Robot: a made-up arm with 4 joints. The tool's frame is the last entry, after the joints. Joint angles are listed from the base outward. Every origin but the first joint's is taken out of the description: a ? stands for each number. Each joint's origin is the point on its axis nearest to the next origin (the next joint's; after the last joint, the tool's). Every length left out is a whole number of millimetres.
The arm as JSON. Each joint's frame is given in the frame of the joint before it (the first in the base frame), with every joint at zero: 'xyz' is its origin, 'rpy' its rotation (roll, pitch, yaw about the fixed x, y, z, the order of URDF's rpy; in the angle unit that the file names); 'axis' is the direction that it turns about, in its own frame. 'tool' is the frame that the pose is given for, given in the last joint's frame.
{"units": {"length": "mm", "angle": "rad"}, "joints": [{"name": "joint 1", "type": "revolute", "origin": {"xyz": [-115.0, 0.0, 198.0], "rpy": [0.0, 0.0, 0.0]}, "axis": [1.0, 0.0, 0.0]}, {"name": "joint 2", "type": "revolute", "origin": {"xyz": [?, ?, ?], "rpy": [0.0, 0.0, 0.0]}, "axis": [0.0, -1.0, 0.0]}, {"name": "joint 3", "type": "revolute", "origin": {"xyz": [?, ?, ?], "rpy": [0.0, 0.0, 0.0]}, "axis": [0.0, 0.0, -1.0]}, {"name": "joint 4", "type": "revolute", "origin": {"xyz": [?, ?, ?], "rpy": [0.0, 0.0, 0.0]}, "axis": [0.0, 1.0, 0.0]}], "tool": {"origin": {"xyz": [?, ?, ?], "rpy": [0.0, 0.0, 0.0]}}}
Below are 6 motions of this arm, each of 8 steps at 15 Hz.
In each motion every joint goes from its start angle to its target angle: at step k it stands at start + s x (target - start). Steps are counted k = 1, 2, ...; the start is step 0. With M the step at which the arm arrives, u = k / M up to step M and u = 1 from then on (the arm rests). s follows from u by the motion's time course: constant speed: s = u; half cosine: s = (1 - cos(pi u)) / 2; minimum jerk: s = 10 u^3 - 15 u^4 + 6 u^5.
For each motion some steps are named. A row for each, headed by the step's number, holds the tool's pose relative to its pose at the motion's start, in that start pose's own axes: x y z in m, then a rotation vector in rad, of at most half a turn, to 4 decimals.
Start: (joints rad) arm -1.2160 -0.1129 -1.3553 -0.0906
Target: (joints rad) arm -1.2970 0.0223 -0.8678 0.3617
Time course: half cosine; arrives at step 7
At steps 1, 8:
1: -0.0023 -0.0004 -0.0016 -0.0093 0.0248 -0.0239
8: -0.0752 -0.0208 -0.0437 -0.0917 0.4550 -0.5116

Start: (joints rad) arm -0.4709 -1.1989 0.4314 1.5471
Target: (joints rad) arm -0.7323 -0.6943 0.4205 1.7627
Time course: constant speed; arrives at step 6
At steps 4, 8:
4: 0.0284 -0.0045 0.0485 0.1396 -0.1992 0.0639
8: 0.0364 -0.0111 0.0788 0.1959 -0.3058 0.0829

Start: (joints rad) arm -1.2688 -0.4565 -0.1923 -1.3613
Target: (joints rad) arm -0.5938 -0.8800 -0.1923 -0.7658
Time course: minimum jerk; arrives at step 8
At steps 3, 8:
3: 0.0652 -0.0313 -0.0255 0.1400 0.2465 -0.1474
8: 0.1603 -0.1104 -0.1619 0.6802 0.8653 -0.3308

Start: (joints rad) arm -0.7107 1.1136 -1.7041 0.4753
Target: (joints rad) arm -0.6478 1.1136 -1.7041 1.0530
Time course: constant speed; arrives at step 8
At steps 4, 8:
4: 0.0511 -0.0178 -0.0353 0.0149 0.2751 -0.0241
8: 0.0891 -0.0365 -0.0855 0.0368 0.5500 -0.0439

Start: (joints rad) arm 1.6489 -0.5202 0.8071 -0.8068
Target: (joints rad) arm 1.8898 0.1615 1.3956 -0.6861
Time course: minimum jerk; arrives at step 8
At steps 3, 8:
3: -0.0809 -0.0219 0.0046 0.0341 -0.0384 -0.2248
8: -0.2702 0.0055 -0.0071 0.1782 0.0202 -0.8713

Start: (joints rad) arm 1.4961 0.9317 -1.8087 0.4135
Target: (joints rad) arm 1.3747 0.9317 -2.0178 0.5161
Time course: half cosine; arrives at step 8
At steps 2, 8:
2: 0.0194 0.0141 -0.0022 -0.0159 0.0253 0.0421
8: 0.1213 0.1127 -0.0254 -0.1157 0.1702 0.2852

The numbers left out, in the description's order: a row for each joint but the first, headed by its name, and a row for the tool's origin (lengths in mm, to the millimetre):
joint 2: 0.0 397.0 -85.0
joint 3: -64.0 0.0 -28.0
joint 4: -15.0 -317.0 0.0
tool: 107.0 0.0 232.0

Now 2 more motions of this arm.
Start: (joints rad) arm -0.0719 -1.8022 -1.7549 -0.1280
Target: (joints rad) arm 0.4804 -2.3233 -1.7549 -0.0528
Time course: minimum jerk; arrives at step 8
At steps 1, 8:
1: 0.0035 0.0020 -0.0036 0.0096 0.0017 0.0075
8: 0.1618 0.2286 -0.2507 0.5903 0.2382 0.4414

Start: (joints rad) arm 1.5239 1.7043 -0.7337 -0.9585
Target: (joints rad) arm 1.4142 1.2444 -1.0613 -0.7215
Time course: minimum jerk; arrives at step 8
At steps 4, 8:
4: 0.0499 -0.0386 -0.0996 0.2761 0.2749 0.0038
8: 0.0660 -0.0404 -0.2182 0.5633 0.5277 0.0240

